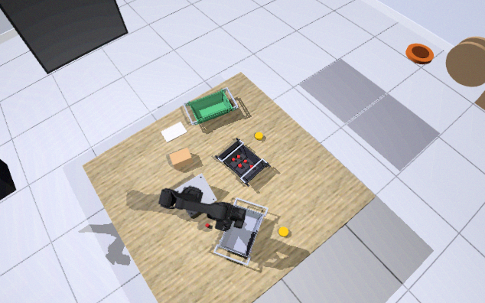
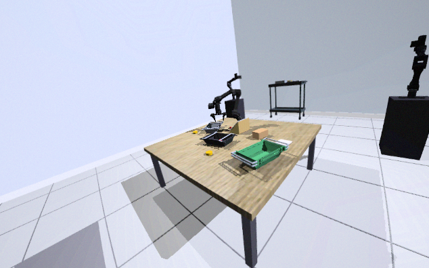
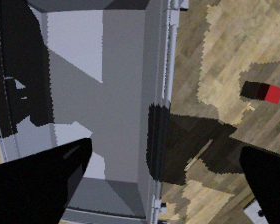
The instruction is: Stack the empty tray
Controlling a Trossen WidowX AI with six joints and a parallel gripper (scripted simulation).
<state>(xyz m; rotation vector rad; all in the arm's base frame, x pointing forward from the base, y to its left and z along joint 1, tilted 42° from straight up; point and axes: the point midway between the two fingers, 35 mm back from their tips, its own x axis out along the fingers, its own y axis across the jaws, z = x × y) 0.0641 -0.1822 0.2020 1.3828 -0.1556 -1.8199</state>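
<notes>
My gripper tip is now 7 cm to the left of the grey tray, 5 cm above it and 4 cm short of it. The rest, counted from my gripper tip: tan box (53 cm to the left, 7 cm below, 3 cm ahead); small red cube (9 cm below, 8 cm to the left, 8 cm behind); white card (76 cm to the left, 11 cm ahead, 9 cm below).
</notes>
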